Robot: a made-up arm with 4 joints.
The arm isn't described. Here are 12 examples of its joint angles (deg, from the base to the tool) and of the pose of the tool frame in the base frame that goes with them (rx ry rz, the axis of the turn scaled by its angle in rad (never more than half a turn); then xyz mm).
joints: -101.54 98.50 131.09 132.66
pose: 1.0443 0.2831 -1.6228 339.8 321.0 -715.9
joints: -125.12 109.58 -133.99 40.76
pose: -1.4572 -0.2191 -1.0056 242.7 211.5 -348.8
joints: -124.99 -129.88 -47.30 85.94
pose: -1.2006 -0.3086 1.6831 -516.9 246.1 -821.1
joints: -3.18 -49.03 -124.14 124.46
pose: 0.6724 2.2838 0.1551 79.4 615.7 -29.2
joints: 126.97 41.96 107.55 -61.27
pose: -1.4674 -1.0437 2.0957 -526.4 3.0 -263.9
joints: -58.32 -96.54 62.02 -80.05
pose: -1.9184 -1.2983 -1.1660 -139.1 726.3 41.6
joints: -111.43 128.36 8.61 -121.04
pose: -0.0362 0.2090 2.0245 -111.2 728.4 -651.0
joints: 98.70 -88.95 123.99 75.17
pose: -1.9455 -1.4641 -1.2035 507.0 -433.3 171.6
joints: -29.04 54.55 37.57 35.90
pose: 1.4064 0.4831 -0.3098 819.0 101.4 -129.2
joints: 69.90 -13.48 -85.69 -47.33
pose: -0.8669 0.1044 0.3550 546.8 -195.2 -4.2
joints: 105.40 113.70 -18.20 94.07
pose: -1.7359 2.4167 -0.8779 -615.6 -517.1 -291.4
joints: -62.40 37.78 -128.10 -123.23
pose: 0.5749 -2.5530 0.8210 96.2 193.8 223.9
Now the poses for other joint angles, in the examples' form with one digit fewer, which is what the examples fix.
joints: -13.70 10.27 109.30 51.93
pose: 0.774 -0.589 -1.629 538 -289 86
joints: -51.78 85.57 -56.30 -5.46
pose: 1.616 -0.135 1.456 477 230 51
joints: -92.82 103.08 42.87 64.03
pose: 1.443 1.981 -0.425 284 776 -519
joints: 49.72 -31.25 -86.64 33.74
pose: 0.350 0.678 0.453 575 172 -72
